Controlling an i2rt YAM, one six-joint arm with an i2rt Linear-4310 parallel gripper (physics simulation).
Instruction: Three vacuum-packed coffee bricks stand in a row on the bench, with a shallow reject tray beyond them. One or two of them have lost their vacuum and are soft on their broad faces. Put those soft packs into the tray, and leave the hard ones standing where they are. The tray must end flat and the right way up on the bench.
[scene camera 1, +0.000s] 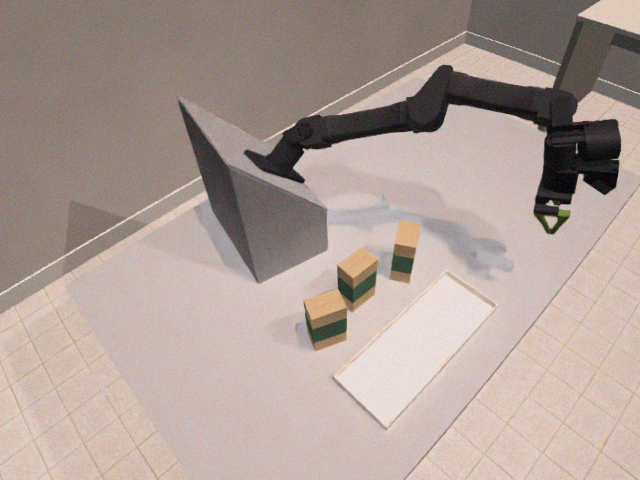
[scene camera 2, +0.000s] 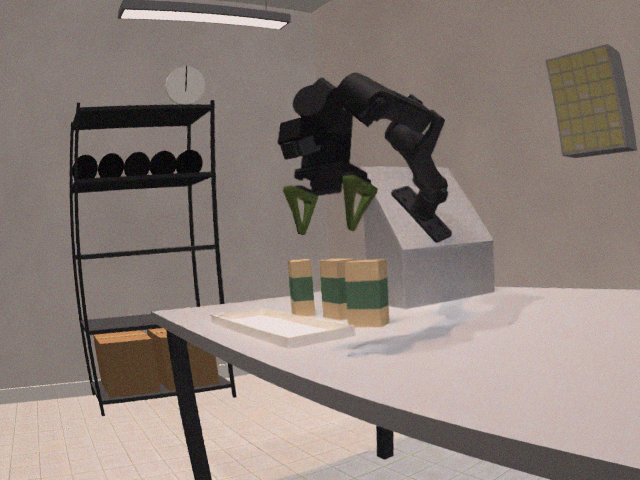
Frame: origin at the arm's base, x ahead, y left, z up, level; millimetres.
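Where they show: gripper, fingertip midpoint: (scene camera 1: 553, 218) (scene camera 2: 325, 232); arm's base, link origin: (scene camera 1: 275, 169) (scene camera 2: 421, 214).
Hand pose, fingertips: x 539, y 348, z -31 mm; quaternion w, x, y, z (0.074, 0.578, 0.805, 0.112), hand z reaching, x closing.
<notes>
Each offset is from my fingertips to the top centre of the thing. Level surfaces: height alone.
Three tan coffee bricks with green bands stand upright in a row. One end brick @(dx -227, dy -481, dz -66 mm) (scene camera 1: 326, 322) (scene camera 2: 300, 286) is nearest scene camera 1. The middle brick @(dx -256, dy -355, dz -66 mm) (scene camera 1: 357, 279) (scene camera 2: 333, 288) stands close to it. The other end brick @(dx -232, dy -211, dz -66 mm) (scene camera 1: 405, 251) (scene camera 2: 366, 293) stands a little apart and is turned differently. Which are soft cannot be told by sight. The shallow white tray @(dx -69, dy -343, dz -184 mm) (scene camera 1: 418, 346) (scene camera 2: 281, 324) lies flat, right way up and empty beside the row. My gripper (scene camera 1: 551, 223) (scene camera 2: 327, 230) is open and empty, high above the bench, its fingers pointing down.
The arm is mounted on a grey sloped pedestal (scene camera 1: 292, 232) (scene camera 2: 447, 271) behind the bricks. The bench @(dz -206 mm) (scene camera 1: 217, 372) (scene camera 2: 491, 351) has an edge beyond the tray. A black shelf rack (scene camera 2: 216, 206) stands away from the bench, with brown boxes (scene camera 2: 129, 364) low on it.
</notes>
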